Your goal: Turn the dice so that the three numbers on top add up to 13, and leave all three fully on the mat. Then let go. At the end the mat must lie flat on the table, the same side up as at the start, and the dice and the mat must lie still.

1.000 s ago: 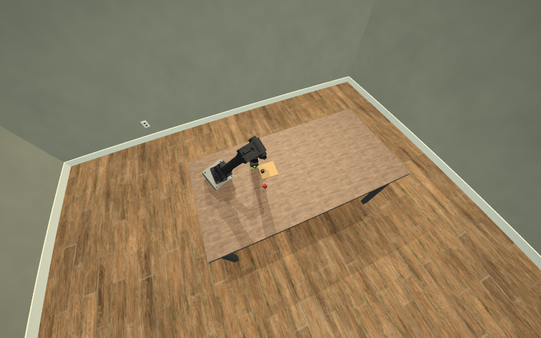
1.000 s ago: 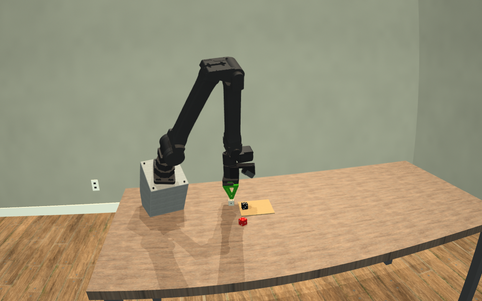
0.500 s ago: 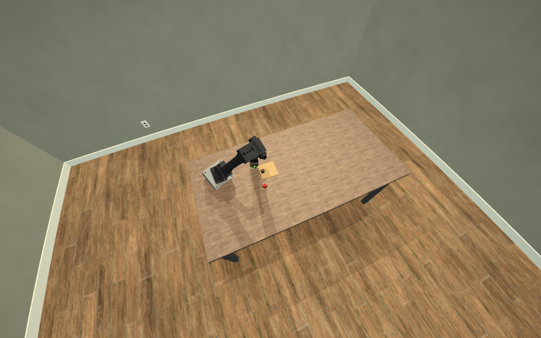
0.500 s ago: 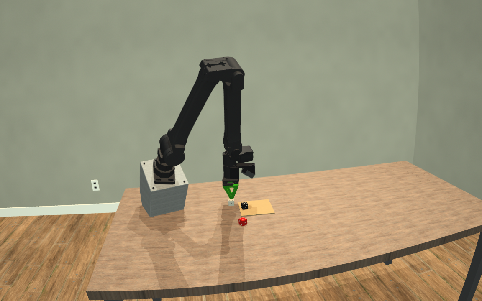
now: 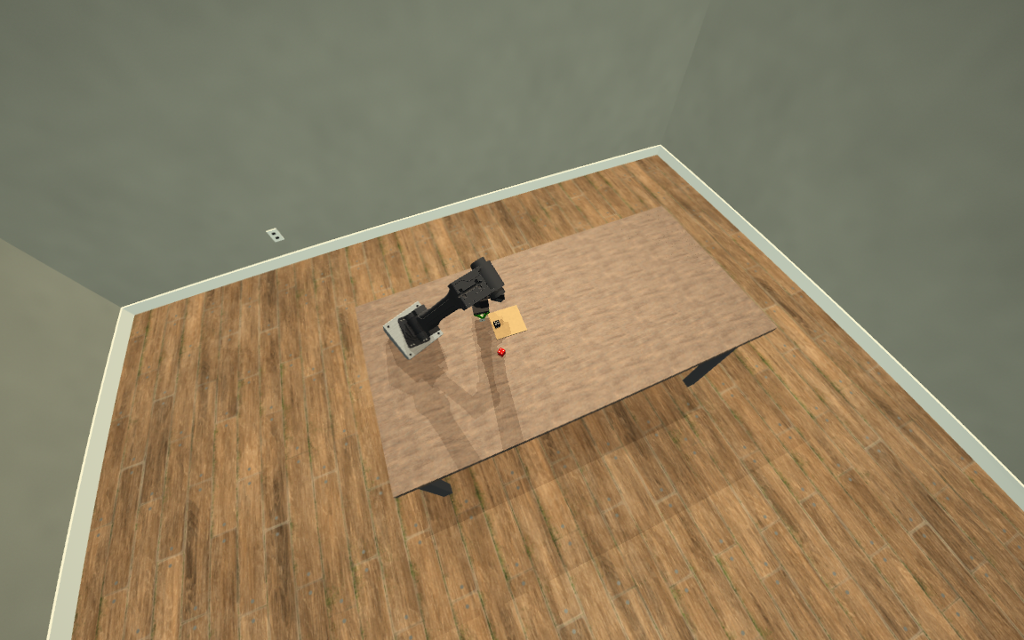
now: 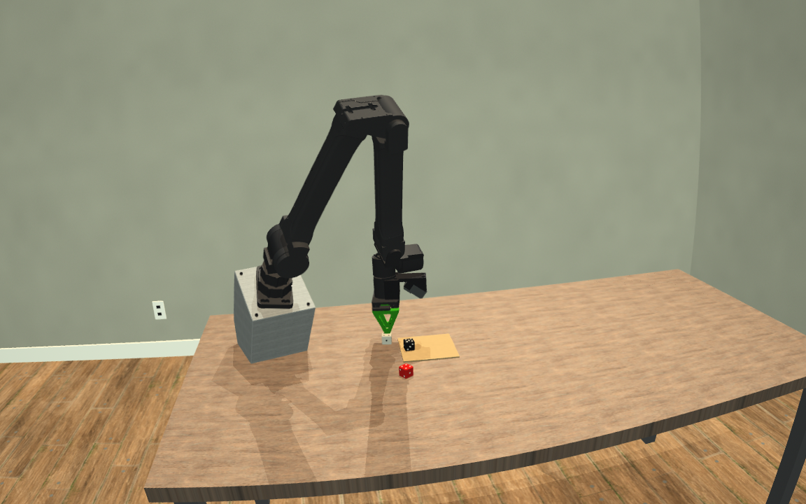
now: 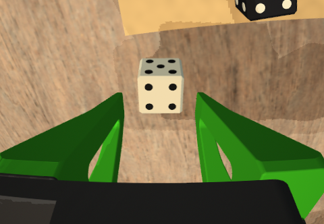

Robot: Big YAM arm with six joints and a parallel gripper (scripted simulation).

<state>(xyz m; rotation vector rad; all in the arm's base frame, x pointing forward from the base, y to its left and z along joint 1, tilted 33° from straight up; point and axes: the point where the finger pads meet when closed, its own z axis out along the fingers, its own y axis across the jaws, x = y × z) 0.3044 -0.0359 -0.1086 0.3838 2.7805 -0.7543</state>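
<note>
The white die lies 3 cm below my hand. From my hand the other things lie so: tan mat (8 cm ahead, 7 cm to the right, 4 cm below); black die (7 cm to the right, 4 cm ahead, 3 cm below); red die (19 cm to the right, 3 cm below, 1 cm behind).
</note>
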